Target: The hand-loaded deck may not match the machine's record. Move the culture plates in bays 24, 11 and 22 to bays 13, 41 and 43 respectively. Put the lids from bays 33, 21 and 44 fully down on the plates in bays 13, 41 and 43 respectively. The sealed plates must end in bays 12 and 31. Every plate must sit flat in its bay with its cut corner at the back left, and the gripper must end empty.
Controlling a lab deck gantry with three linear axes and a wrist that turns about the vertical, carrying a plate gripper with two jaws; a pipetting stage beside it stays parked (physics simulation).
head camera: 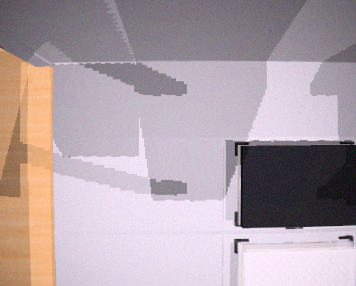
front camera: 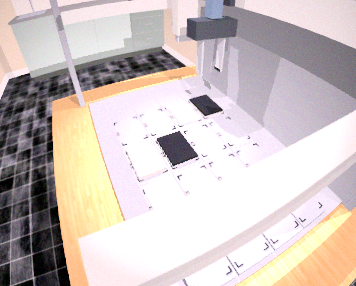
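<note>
My gripper hangs raised at the back right of the deck in the front view. Its two pale jaws stand apart, and no plate shows between them. A black-topped piece sits at the back of the deck, between corner marks; a thin pale edge shows along its left side in the head view. A white plate lies in the neighbouring bay. Another black-topped piece sits mid-deck, beside a white plate. Glare hides other pale pieces. Bay numbers and cut corners are not readable.
A pale deck with dark corner marks lies inside a wooden border. A wide pale beam crosses the front view and hides part of the deck. A slim upright post stands at the left rear.
</note>
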